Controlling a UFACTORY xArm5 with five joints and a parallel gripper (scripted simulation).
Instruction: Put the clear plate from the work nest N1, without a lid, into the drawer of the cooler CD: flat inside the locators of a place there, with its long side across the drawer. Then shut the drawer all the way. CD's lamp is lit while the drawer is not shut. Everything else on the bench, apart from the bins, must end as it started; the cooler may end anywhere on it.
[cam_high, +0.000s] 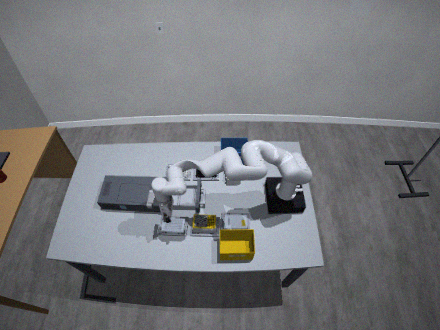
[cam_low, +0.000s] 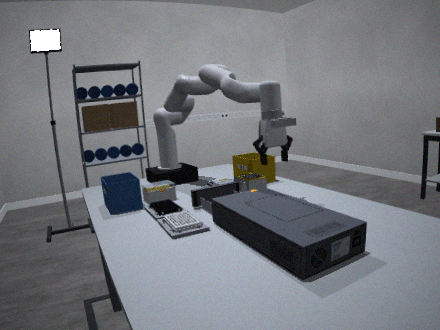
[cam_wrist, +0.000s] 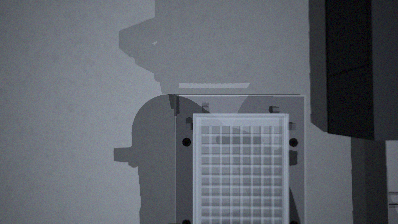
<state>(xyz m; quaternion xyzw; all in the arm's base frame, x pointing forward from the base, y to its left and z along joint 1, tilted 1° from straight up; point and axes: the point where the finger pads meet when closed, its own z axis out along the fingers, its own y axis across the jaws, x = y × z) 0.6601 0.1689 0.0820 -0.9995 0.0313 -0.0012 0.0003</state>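
Now: the clear plate 140 mm below my hand. Round my hand: grey work nest N1: 150 mm below; yellow tip rack: 190 mm behind, 100 mm below; cooler drawer: 50 mm behind, 180 mm to the right, 120 mm below.
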